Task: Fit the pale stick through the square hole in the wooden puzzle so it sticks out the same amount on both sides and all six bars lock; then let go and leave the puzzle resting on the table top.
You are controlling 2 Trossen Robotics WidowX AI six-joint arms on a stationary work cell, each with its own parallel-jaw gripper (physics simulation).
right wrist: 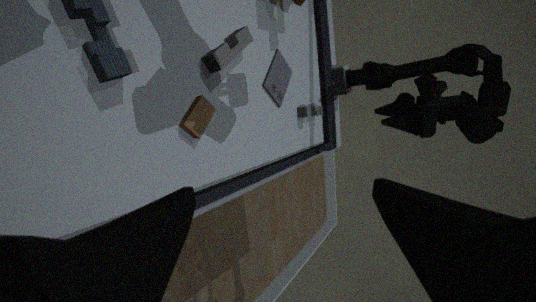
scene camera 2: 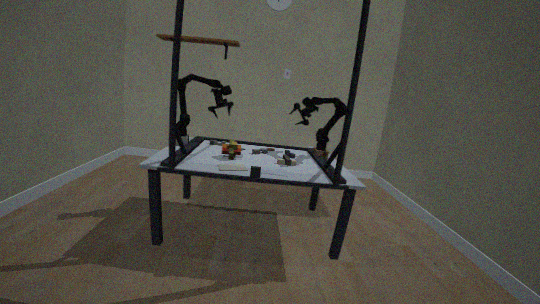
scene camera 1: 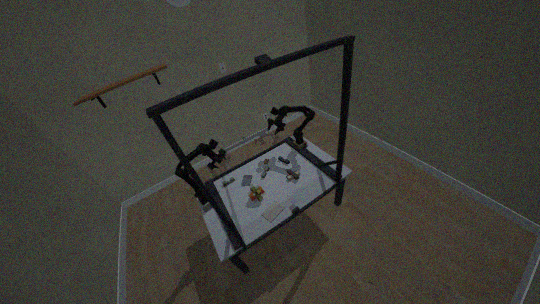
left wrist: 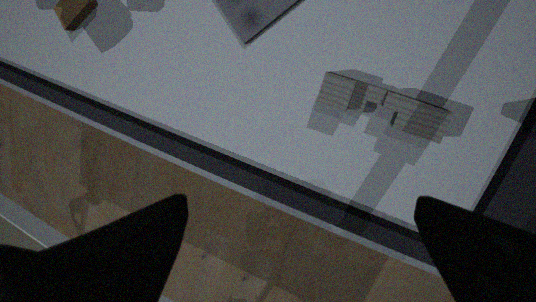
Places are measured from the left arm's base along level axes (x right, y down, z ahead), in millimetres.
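Pixels of known places: left gripper, fingertip midpoint: (right wrist: 377,116) (scene camera 2: 223,117) (scene camera 1: 222,163) (left wrist: 302,207); right gripper, fingertip midpoint: (right wrist: 284,192) (scene camera 2: 292,119) (scene camera 1: 271,132); left arm's base, link origin: (right wrist: 348,78) (scene camera 2: 181,135) (scene camera 1: 204,200); right arm's base, link origin: (scene camera 2: 321,149) (scene camera 1: 299,142).
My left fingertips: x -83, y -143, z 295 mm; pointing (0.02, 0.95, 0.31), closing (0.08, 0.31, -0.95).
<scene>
Ahead of a thing's pixels: the offset from my left fingertips to its top centre.
An orange, yellow and green burr-like puzzle (scene camera 1: 256,193) (scene camera 2: 231,149) sits on the table top, small and grainy in both scene views. I cannot tell whether a pale stick is in its hole. A pale and dark cluster of bars @(dy +164, dx +432, dz +389 mm) (scene camera 1: 293,175) (scene camera 2: 287,160) lies farther right; whether the pale stick is part of it is unclear. My left gripper (scene camera 1: 218,161) (scene camera 2: 223,116) (left wrist: 302,207) (right wrist: 377,116) is open and empty, high near the table's back left edge. My right gripper (scene camera 1: 273,130) (scene camera 2: 293,118) (right wrist: 284,192) is open and empty, high at the back right. Neither touches the puzzle.
A grey notched bar @(dy +179, dx +22, dz -31 mm) (left wrist: 332,95) (right wrist: 309,110) lies near the back left corner. A grey plate @(dy +202, dx +136, dz +96 mm) (scene camera 1: 246,180) (left wrist: 260,15) (right wrist: 278,77), another grey bar @(dy +179, dx +207, dz +263 mm) (right wrist: 240,38), a brown block @(dy +193, dx +105, dz +366 mm) (left wrist: 75,12) (right wrist: 197,117), dark bars @(dy +179, dx +237, dz +477 mm) (right wrist: 107,62) and a pale board @(dy +203, dx +542, dz +40 mm) (scene camera 1: 274,212) (scene camera 2: 233,167) lie around.
</scene>
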